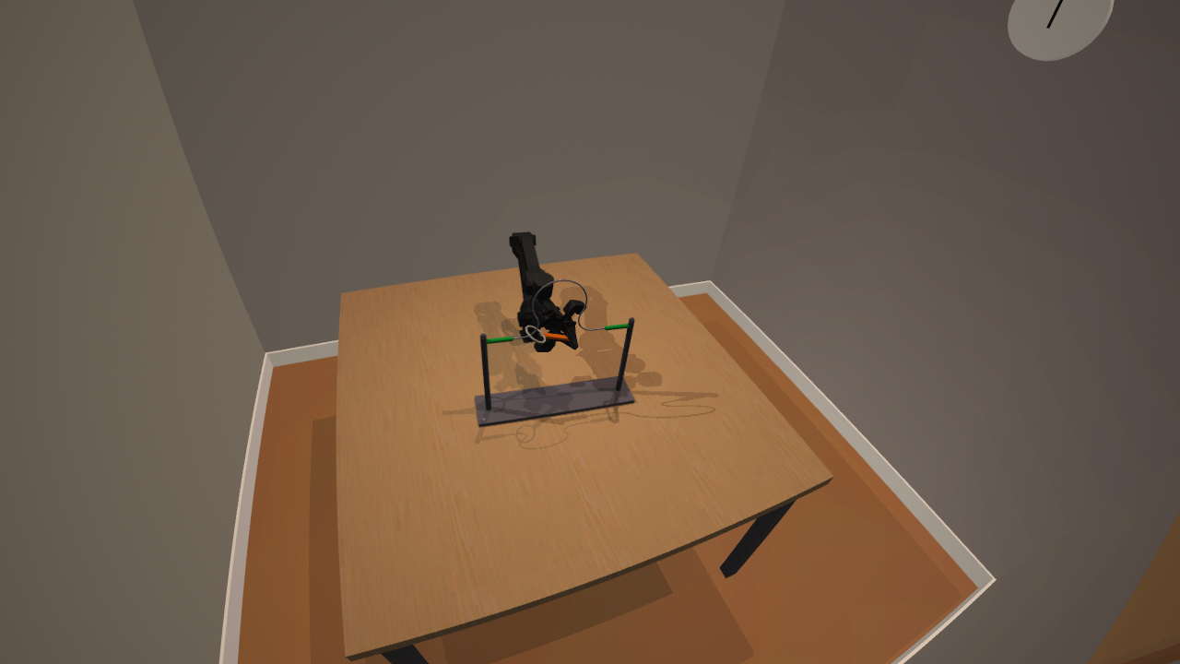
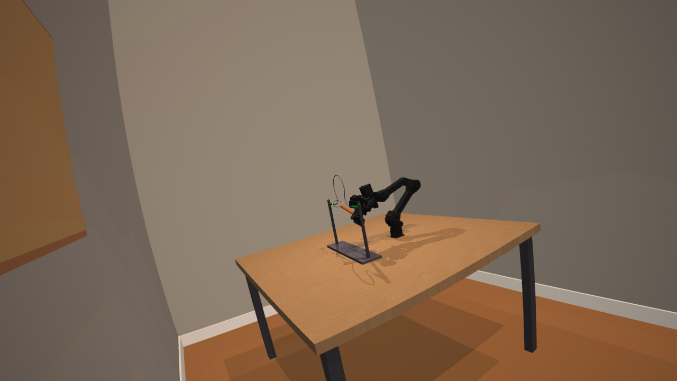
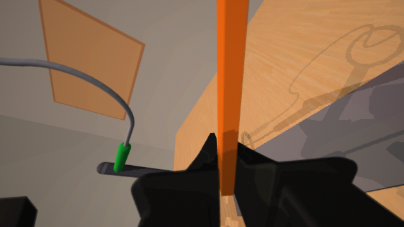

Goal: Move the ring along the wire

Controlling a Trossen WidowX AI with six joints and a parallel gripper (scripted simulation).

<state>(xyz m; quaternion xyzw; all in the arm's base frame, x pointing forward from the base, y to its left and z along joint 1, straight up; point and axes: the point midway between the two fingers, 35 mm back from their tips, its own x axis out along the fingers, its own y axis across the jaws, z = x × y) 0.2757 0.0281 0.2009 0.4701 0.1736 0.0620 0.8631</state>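
The ring with orange handle is 80 mm to the right of my gripper tip, 60 mm above it and 10 mm behind it.
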